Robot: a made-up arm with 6 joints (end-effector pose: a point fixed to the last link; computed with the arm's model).
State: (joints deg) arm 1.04 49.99 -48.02 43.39 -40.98 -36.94
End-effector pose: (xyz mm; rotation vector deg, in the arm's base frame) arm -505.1 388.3 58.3 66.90 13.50 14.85
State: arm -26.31 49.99 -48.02 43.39 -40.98 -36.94
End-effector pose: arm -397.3 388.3 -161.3 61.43 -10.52 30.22
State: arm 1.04 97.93 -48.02 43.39 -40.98 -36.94
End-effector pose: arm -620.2 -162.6 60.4 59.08 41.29 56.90
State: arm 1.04 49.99 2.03 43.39 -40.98 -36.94
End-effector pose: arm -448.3 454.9 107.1 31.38 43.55 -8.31
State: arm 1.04 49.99 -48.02 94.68 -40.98 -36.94
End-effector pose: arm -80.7 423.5 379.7 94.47 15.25 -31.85
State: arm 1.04 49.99 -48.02 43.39 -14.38 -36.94
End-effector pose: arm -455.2 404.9 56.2 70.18 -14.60 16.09
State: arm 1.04 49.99 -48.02 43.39 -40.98 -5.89
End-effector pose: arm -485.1 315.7 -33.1 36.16 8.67 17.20
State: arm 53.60 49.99 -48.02 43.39 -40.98 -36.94
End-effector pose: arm -395.8 388.3 503.2 70.00 59.32 -17.14
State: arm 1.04 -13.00 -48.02 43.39 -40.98 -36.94
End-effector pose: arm 162.2 668.0 46.2 64.37 -23.74 -40.48
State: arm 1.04 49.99 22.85 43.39 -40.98 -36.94
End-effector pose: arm -421.0 487.5 102.4 15.25 54.45 -17.71
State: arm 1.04 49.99 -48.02 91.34 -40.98 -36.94
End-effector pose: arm -112.4 433.3 366.1 92.92 15.19 -28.65
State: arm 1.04 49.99 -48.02 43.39 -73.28 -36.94
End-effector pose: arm -551.5 355.7 87.4 59.49 47.02 12.59
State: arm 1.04 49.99 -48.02 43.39 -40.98 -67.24
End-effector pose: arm -505.5 406.6 172.4 96.86 18.06 11.54
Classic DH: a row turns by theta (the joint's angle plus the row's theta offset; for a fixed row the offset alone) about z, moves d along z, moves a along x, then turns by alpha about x. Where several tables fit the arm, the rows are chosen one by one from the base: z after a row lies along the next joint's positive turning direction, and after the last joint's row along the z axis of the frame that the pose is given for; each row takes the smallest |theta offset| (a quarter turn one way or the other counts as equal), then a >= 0, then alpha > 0; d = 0 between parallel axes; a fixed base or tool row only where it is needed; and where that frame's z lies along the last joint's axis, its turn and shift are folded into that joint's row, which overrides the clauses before.
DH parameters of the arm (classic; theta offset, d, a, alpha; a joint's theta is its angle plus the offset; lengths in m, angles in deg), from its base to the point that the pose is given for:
base (fixed): 0 0.1701 0 -90
joint 1: 0 -0.0166 0.059 90
joint 2: 0 -0.1892 0.0456 -90
joint 3: 0 0.0808 -0.103 -90
joint 4: 0 -0.1852 -0.262 -90
joint 5: 90 -0.3773 0.0694 -90
joint 6: -90 0.0254 0.0072 -90
tool (fixed): 90 -0.221 0 0

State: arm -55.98 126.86 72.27 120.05 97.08 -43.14
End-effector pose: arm 390.7 280.2 -230.2 -80.56 -126.02 90.80
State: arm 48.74 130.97 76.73 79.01 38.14 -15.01
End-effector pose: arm -544.0 -123.3 108.9 -13.07 -0.95 84.11
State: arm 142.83 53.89 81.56 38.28 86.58 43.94
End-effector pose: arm 65.0 345.3 294.3 13.90 76.06 87.53
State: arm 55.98 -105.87 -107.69 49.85 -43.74 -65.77
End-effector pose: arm 336.8 -37.3 -521.0 -3.61 -74.23 -31.11
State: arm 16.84 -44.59 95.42 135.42 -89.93 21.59
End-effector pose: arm 137.5 -61.9 -487.0 -8.05 -66.86 112.51
